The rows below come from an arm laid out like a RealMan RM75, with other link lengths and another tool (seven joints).
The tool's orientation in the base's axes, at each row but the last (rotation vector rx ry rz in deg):
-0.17 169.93 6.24
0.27 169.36 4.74
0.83 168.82 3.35
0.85 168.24 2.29
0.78 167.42 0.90
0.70 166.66 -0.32
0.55 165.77 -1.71
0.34 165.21 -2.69
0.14 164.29 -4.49
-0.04 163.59 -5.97
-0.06 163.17 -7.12
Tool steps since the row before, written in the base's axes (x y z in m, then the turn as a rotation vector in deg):
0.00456 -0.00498 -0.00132 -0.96 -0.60 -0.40
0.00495 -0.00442 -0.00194 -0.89 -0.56 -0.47
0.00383 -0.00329 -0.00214 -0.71 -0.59 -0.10
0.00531 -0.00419 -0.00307 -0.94 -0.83 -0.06
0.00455 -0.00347 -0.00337 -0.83 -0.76 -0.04
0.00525 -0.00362 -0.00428 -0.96 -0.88 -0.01
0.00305 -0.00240 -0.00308 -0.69 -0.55 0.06
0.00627 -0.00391 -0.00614 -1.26 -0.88 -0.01
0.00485 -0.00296 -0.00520 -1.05 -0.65 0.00
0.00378 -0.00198 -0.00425 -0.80 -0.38 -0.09
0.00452 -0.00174 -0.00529 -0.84 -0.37 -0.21
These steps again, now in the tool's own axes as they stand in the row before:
-0.00428 -0.00510 0.00172 1.01 -0.62 0.18
-0.00455 -0.00453 0.00257 0.96 -0.58 0.27
-0.00339 -0.00335 0.00271 0.71 -0.60 -0.06
-0.00463 -0.00424 0.00398 0.92 -0.84 -0.15
-0.00374 -0.00347 0.00425 0.81 -0.77 -0.15
-0.00415 -0.00356 0.00539 0.93 -0.89 -0.21
-0.00221 -0.00231 0.00378 0.65 -0.56 -0.22
-0.00450 -0.00366 0.00766 1.22 -0.89 -0.28
-0.00325 -0.00263 0.00647 1.01 -0.66 -0.25
-0.00241 -0.00163 0.00527 0.80 -0.38 -0.11
-0.00279 -0.00123 0.00649 0.87 -0.36 -0.01

